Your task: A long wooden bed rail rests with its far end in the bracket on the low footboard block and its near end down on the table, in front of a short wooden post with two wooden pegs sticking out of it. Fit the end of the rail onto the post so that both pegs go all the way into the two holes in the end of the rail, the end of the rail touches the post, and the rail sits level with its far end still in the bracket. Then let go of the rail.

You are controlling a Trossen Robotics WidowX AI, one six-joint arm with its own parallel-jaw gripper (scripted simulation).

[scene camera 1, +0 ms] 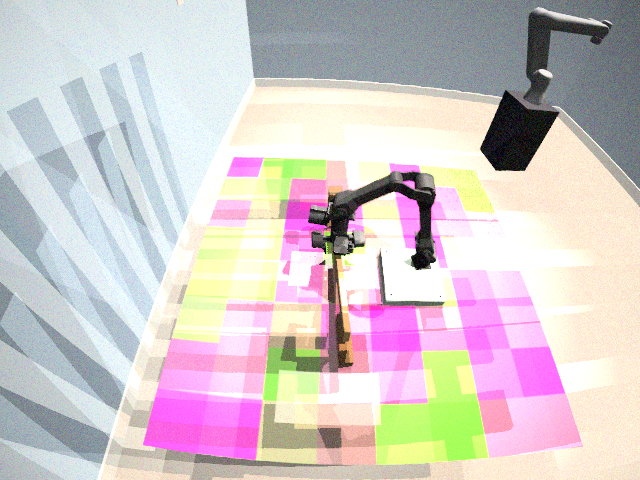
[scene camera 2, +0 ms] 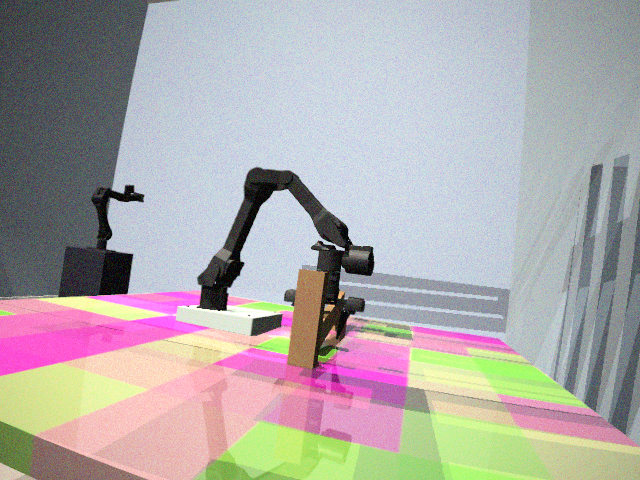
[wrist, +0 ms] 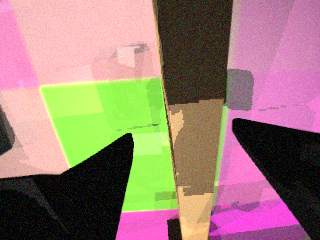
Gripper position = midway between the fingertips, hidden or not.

My gripper [scene camera 2: 320, 336] is open, holding nothing. Further things: a wooden bed rail [wrist: 193, 50].
My gripper is seen too in scene camera 1 [scene camera 1: 336, 252] and in the wrist view [wrist: 182, 131].
